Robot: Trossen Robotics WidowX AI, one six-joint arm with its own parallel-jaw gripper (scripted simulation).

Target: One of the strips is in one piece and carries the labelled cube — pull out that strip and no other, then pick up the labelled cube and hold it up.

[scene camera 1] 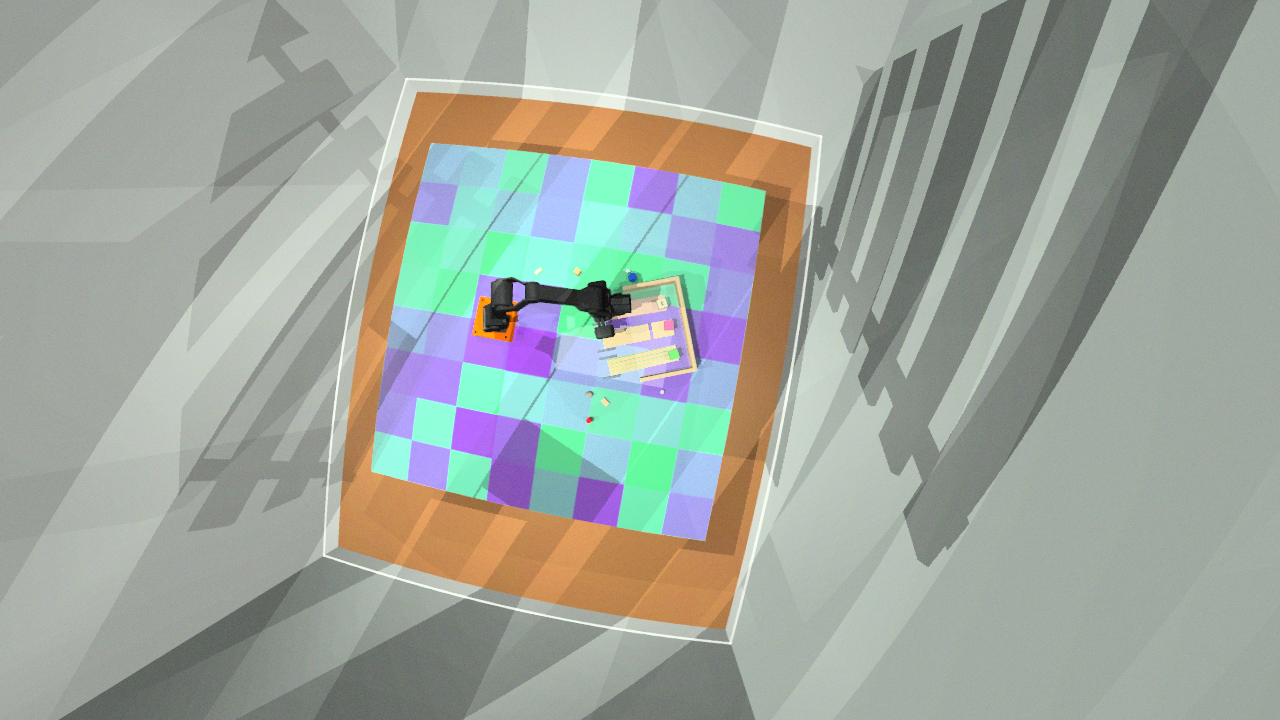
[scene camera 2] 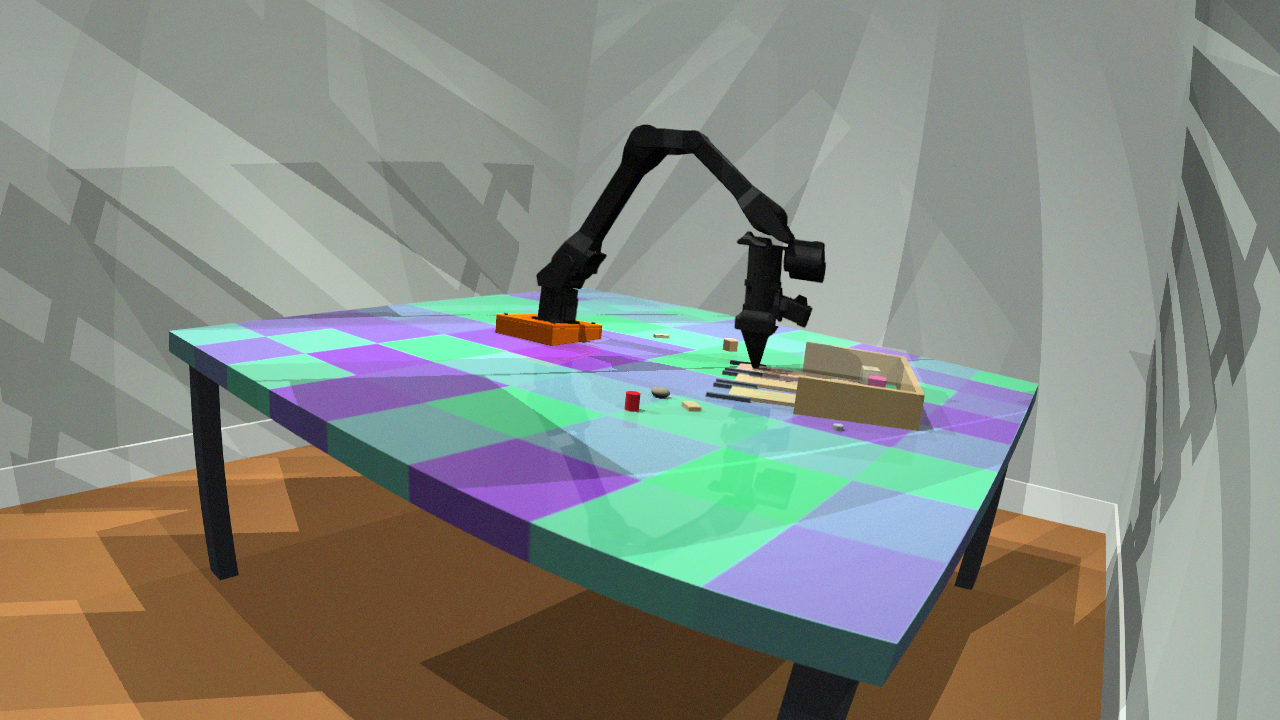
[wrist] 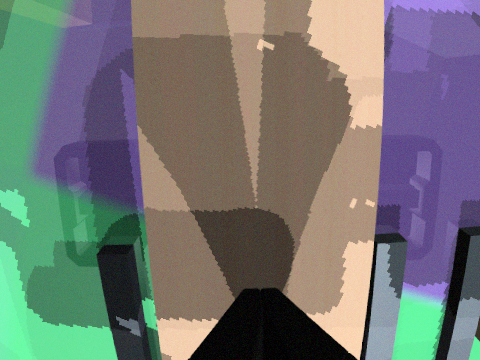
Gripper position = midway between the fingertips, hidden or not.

Observation:
In view: my gripper (scene camera 2: 755,368).
My gripper also shows in the wrist view (wrist: 259,303).

